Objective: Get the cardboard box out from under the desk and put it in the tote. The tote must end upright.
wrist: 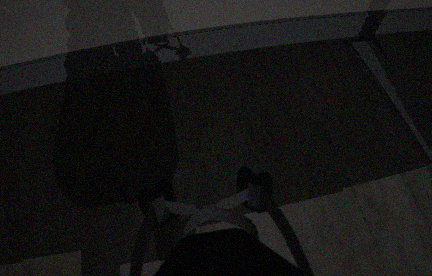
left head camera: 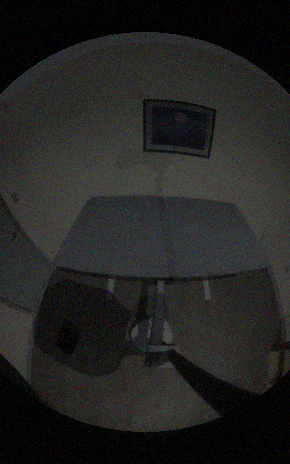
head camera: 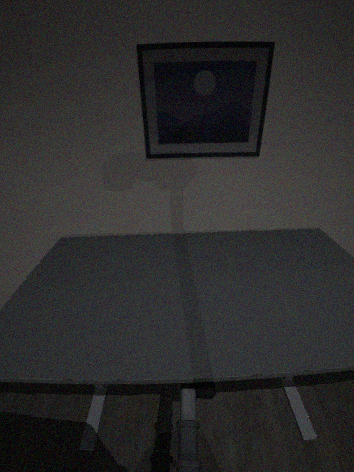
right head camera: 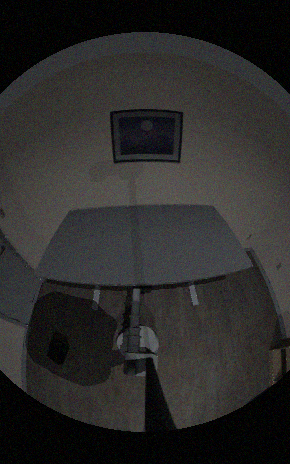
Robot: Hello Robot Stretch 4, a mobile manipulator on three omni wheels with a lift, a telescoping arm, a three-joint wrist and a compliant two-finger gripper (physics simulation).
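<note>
The grey desk stands in front of me against the wall. My arm reaches forward under its front edge, so the desk top hides my gripper in the head views. In the wrist view my gripper is open, its two fingertips apart, with no object seen between them. It is low under the desk, above dark floor, with a pale desk foot to the right. The cardboard box and the tote cannot be made out in these dim views.
A pale baseboard runs along the wall behind the desk. Two pale desk feet stand left and right of my arm. A tan wooden-looking object is at the right edge. A large dark shadow with a blacker patch lies at left.
</note>
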